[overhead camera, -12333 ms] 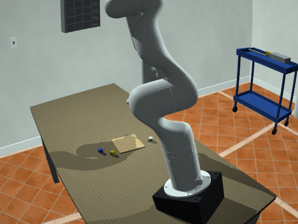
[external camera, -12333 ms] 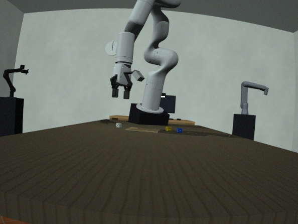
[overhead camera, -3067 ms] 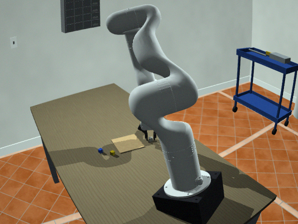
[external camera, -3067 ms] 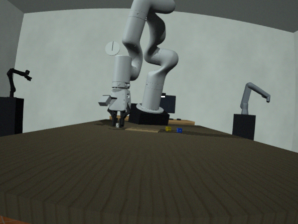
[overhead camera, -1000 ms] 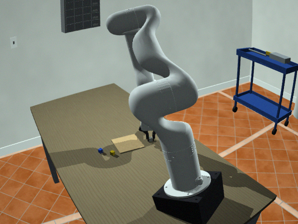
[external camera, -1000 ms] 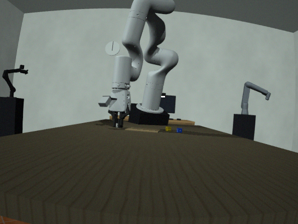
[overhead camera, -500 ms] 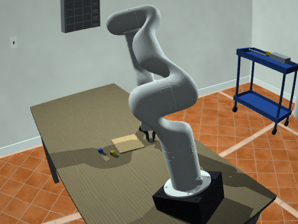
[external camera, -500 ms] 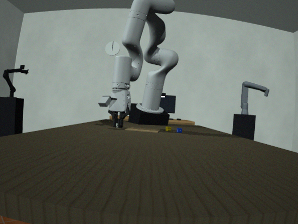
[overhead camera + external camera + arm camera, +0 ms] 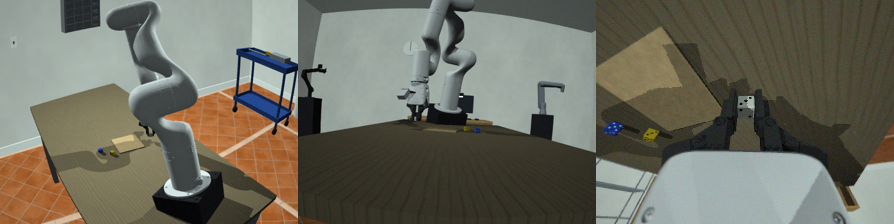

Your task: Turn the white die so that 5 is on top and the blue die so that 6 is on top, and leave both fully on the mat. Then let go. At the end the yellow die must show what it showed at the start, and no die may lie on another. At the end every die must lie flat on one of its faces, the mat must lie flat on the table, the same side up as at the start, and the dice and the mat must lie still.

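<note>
My gripper is now 60 mm short of the tan mat, 110 mm to the right of it and 50 mm above it. The rest, counted from my hand: white die 10 mm below; yellow die 30 mm ahead, 240 mm to the left, 40 mm below; blue die 90 mm ahead, 270 mm to the left, 40 mm below.
</note>
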